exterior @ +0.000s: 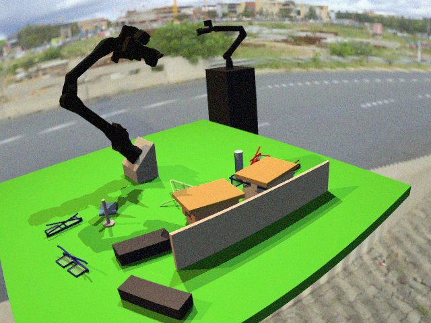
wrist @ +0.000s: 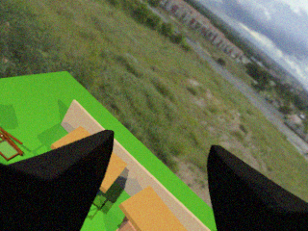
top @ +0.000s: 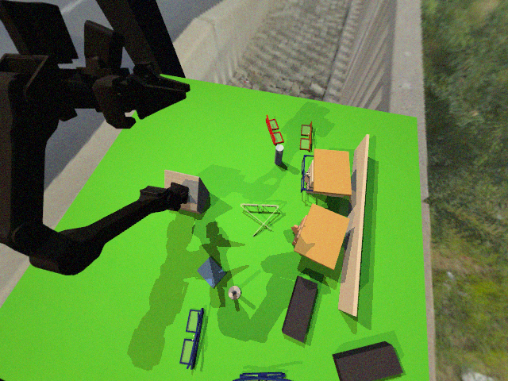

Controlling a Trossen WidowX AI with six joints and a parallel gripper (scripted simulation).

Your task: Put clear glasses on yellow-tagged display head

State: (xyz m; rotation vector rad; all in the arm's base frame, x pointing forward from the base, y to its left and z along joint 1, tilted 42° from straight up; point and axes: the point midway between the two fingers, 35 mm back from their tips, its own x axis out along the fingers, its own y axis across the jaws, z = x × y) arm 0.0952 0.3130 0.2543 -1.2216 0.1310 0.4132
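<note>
The post lies 140 mm ahead of my gripper tip, 310 mm to the right of it and 450 mm below it. Also, from my gripper tip: blue tile 40 mm ahead, 280 mm to the right, 470 mm below; brown display head 320 mm ahead, 70 mm to the right, 420 mm below; beige wall 450 mm ahead, 50 mm to the left, 420 mm below.
</note>
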